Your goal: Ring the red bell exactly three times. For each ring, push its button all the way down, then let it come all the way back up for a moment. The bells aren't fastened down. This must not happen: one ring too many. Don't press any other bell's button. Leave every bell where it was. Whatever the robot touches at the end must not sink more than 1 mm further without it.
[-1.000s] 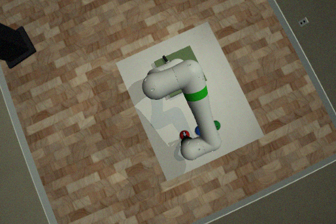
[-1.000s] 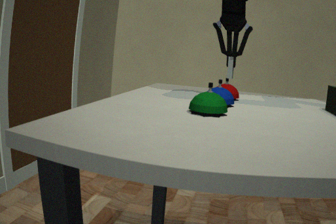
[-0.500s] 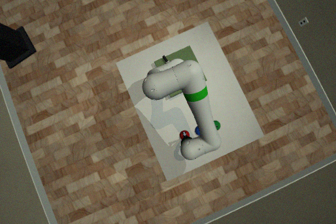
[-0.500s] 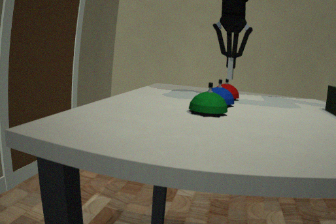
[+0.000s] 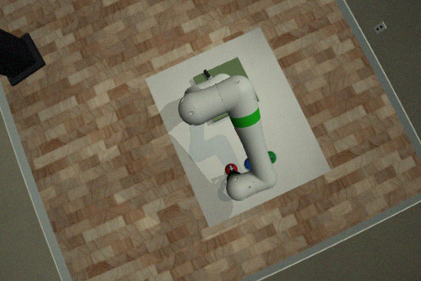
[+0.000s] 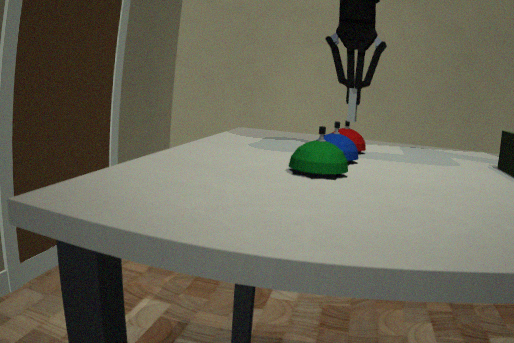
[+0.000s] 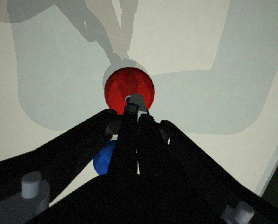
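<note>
Now: hand 6 cm above the red bell and 1 cm short of it. From my hand the other things lie so: blue bell (13 cm to the left, 5 cm below, 4 cm ahead); then green bell (26 cm to the left, 8 cm ahead, 5 cm below).
</note>
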